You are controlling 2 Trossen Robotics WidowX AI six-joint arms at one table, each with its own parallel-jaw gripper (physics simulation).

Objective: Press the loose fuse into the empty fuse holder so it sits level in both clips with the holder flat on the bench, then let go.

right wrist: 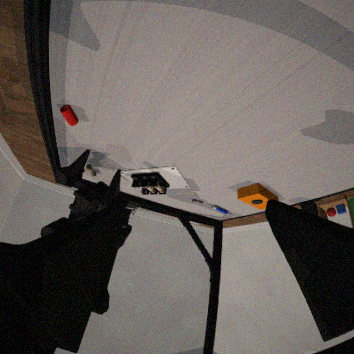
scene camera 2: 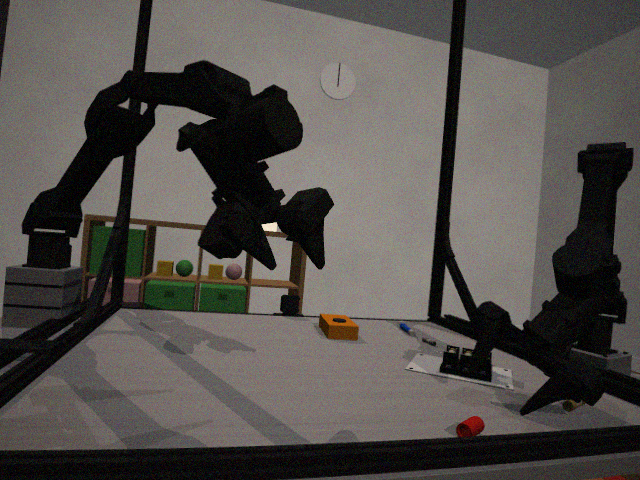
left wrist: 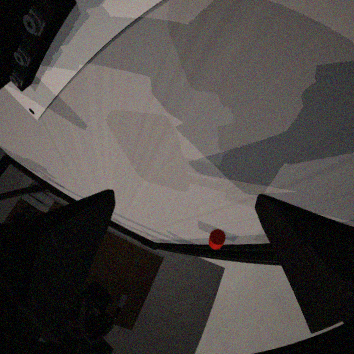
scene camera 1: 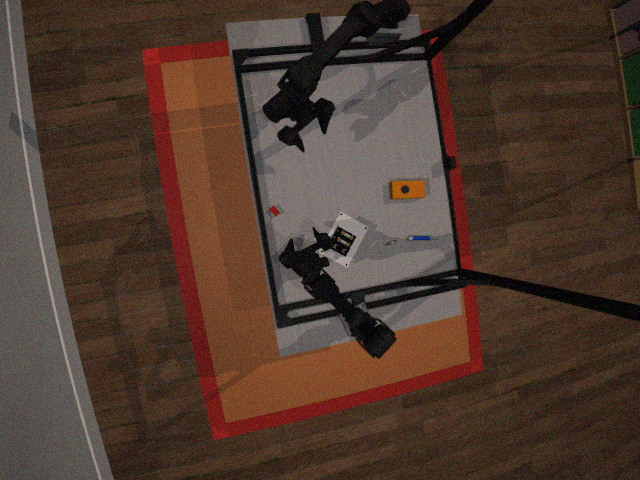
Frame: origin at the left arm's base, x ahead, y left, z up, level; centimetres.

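Seen in the pictures: left gripper, fingertip midpoint: (right wrist: 103, 158) (scene camera 2: 493, 390) (left wrist: 187, 199) (scene camera 1: 302, 233); right gripper, fingertip midpoint: (right wrist: 196, 208) (scene camera 2: 296, 267) (scene camera 1: 314, 142); left arm's base, link origin: (scene camera 2: 593, 349); right arm's base, link origin: (scene camera 2: 47, 266) (left wrist: 33, 205) (scene camera 1: 388, 19).
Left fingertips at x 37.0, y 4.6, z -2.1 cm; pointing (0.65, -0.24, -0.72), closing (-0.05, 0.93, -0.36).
Pixels of each thing's middle, then the offset from my left fingertips to it. "spot": a spot on its surface instead.
- loose fuse, body centre: (scene camera 2: 574, 402) (right wrist: 91, 170) dz -1.3, dx -11.2, dy +5.5 cm
- black fuse holder, body centre: (scene camera 2: 460, 360) (right wrist: 153, 184) (scene camera 1: 345, 239) dz -0.2, dx -8.6, dy -13.1 cm
- white plate, surface spot: (scene camera 2: 421, 363) (right wrist: 175, 176) spot: dz -1.8, dx -4.0, dy -17.9 cm
- red cylinder, body centre: (scene camera 2: 470, 428) (left wrist: 216, 239) (right wrist: 69, 114) (scene camera 1: 274, 211) dz -1.1, dx +11.3, dy +5.5 cm
- orange block, body centre: (scene camera 2: 337, 325) (right wrist: 258, 197) (scene camera 1: 407, 189) dz -0.3, dx -1.9, dy -43.0 cm
- blue-handled tool, body centre: (scene camera 2: 404, 327) (scene camera 1: 425, 238) (right wrist: 223, 210) dz -1.3, dx -22.0, dy -42.6 cm
The loose fuse (scene camera 2: 571, 405) (right wrist: 91, 170), a small tan cylinder, lies on the bench beside the left gripper's fingers; it cannot be made out in scene camera 1 or the left wrist view. The black fuse holder (scene camera 1: 342, 241) (scene camera 2: 465, 364) (left wrist: 30, 45) (right wrist: 150, 181) is on a white plate (scene camera 1: 357, 228) (scene camera 2: 421, 363) (right wrist: 175, 176) on the bench. Gold fuses show in two of its places. My left gripper (scene camera 1: 302, 236) (left wrist: 187, 199) (right wrist: 103, 158) is open and empty, low beside the plate, one finger close to the holder. My right gripper (scene camera 1: 313, 141) (scene camera 2: 297, 267) is open and empty, high above the bench.
A red cylinder (scene camera 1: 274, 210) (scene camera 2: 470, 426) (left wrist: 216, 239) (right wrist: 69, 115) lies near the bench's edge. An orange block (scene camera 1: 407, 189) (scene camera 2: 338, 326) (right wrist: 256, 195) and a blue-handled tool (scene camera 1: 419, 238) (scene camera 2: 405, 328) (right wrist: 220, 209) lie beyond the plate. Black frame bars border the bench.
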